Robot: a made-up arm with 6 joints.
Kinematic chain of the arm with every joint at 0, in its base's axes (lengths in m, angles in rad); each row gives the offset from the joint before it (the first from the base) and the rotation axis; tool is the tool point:
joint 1: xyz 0 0 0.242 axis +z
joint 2: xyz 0 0 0 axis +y
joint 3: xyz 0 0 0.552 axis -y
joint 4: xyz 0 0 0 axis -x
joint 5: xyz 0.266 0 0 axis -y
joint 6: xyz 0 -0.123 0 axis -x
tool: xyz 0 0 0
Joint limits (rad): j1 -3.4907..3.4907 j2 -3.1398..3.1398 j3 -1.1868..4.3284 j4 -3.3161..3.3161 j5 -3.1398..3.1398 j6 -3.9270..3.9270
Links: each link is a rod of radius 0.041 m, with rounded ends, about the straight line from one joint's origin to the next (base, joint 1, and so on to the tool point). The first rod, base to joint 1, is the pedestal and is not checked.
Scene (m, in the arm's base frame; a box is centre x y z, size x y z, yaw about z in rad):
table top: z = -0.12
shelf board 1: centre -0.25 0.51 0.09 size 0.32 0.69 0.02 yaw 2
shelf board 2: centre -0.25 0.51 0.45 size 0.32 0.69 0.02 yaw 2
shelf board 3: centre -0.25 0.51 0.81 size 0.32 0.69 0.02 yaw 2
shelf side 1: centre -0.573 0.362 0.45 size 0.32 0.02 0.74 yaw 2
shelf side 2: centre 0.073 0.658 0.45 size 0.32 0.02 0.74 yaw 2
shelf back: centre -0.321 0.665 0.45 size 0.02 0.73 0.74 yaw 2
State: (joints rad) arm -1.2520 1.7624 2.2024 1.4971 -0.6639 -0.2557
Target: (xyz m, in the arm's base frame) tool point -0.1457 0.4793 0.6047
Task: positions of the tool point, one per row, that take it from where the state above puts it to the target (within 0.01 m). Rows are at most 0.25 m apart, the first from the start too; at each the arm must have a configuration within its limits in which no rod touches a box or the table.
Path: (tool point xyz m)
1: 0.4004 -0.6457 0.4307
2: 0.5568 -0.5378 0.4973
3: 0.6705 -0.3845 0.5589
4: 0.7282 -0.2034 0.6135
5: 0.7237 -0.0162 0.6592
6: 0.6590 0.1547 0.6947
7: 0.5498 0.3086 0.6906
8: 0.3969 0.4074 0.6778
9: 0.2250 0.4384 0.6580
10: 0.0624 0.3993 0.6331
11: -0.0636 0.2998 0.6047
12: -0.0924 0.3953 0.6100
13: -0.1457 0.4793 0.6047

